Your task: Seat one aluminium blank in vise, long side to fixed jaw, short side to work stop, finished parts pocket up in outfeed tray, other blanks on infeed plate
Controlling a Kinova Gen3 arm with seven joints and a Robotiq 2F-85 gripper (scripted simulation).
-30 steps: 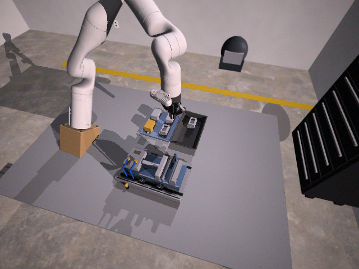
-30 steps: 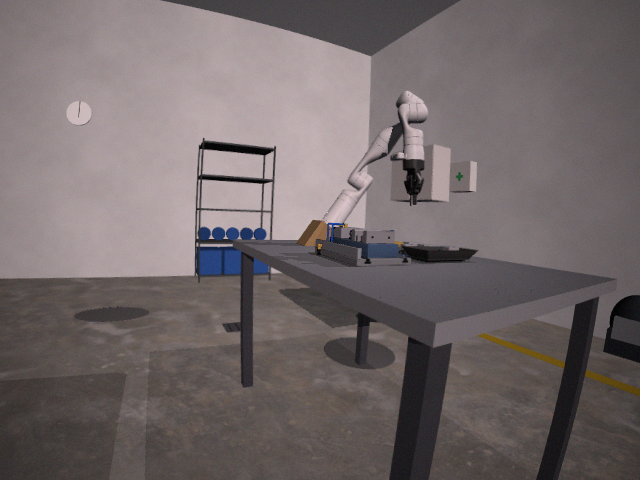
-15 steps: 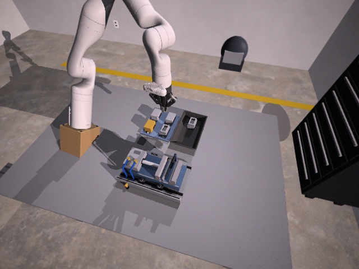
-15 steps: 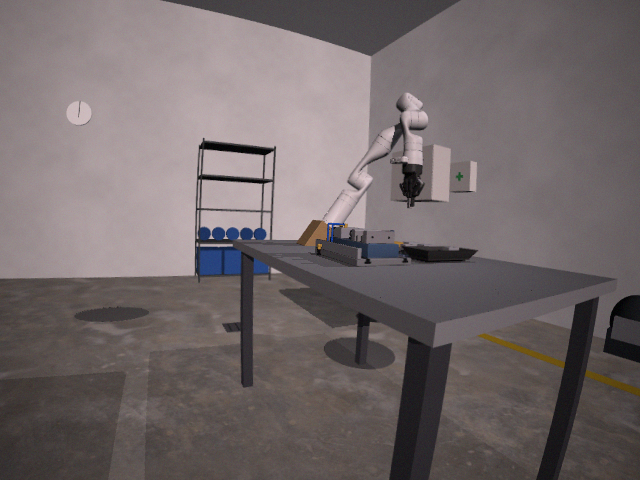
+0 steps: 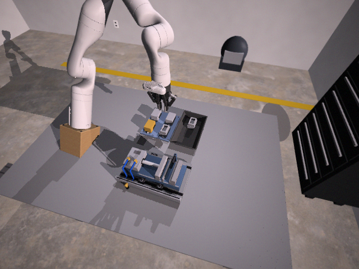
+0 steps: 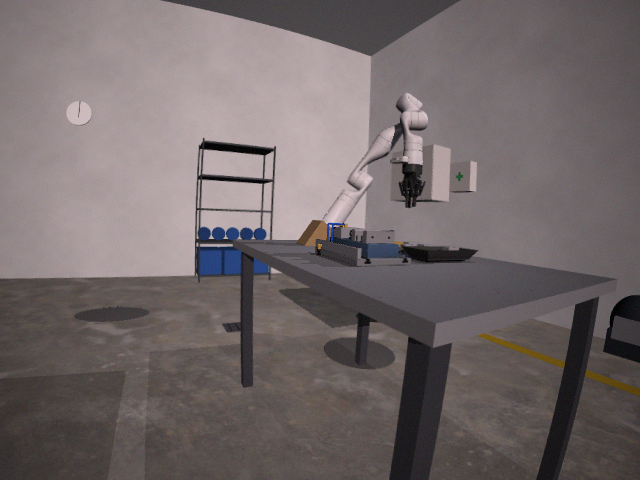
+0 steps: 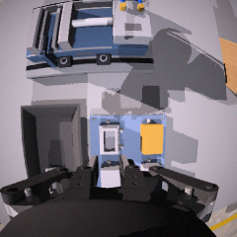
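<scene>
Right now my hand is 9 cm past the brass blank and 17 cm above it. From my hand the other things lie so: vise rail (3 cm ahead, 33 cm to the right, 16 cm below); hose block (6 cm behind, 23 cm to the right, 12 cm below); vise (4 cm ahead, 24 cm to the right, 16 cm below).
</scene>
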